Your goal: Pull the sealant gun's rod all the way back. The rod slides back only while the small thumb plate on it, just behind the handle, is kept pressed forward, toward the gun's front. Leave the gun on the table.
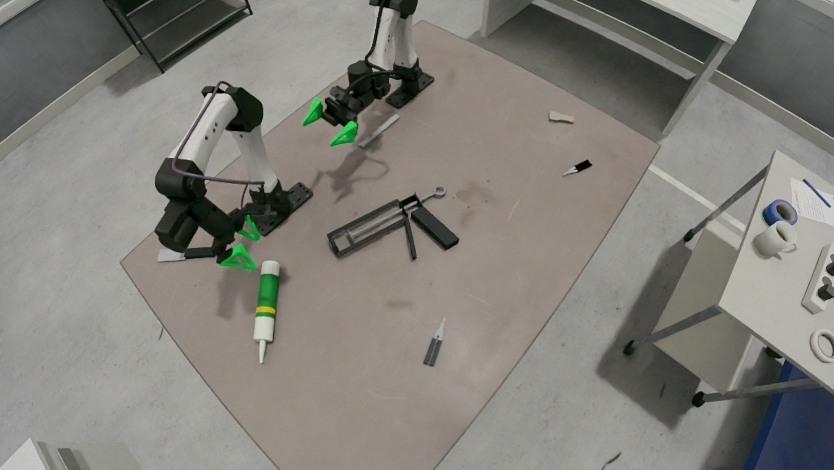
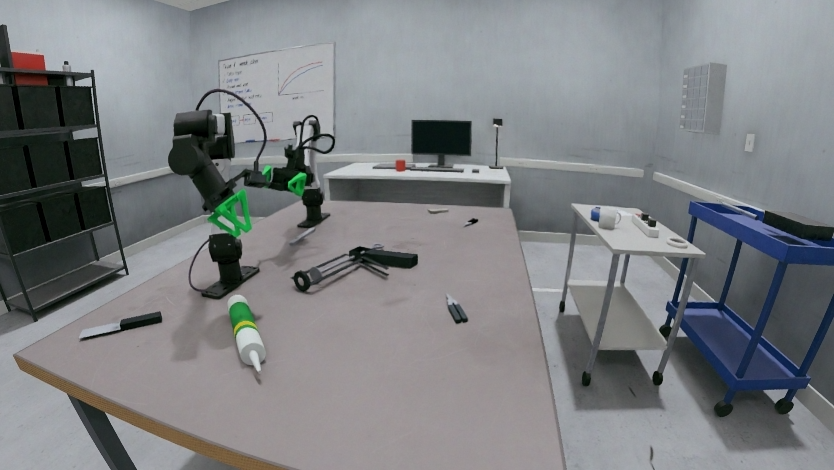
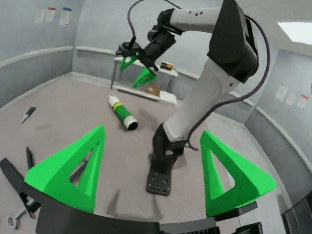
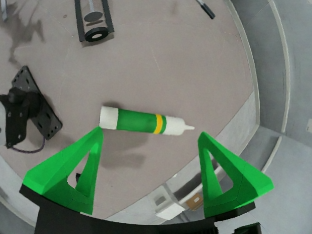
Labels:
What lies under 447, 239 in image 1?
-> A sealant gun.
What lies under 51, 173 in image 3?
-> My left gripper.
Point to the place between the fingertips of my right gripper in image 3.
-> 126, 78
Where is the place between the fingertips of my right gripper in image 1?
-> At 256, 253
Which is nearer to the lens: the sealant gun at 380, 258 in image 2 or the scraper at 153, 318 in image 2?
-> The scraper.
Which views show my left gripper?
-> Image 1, image 2 and image 3 only.

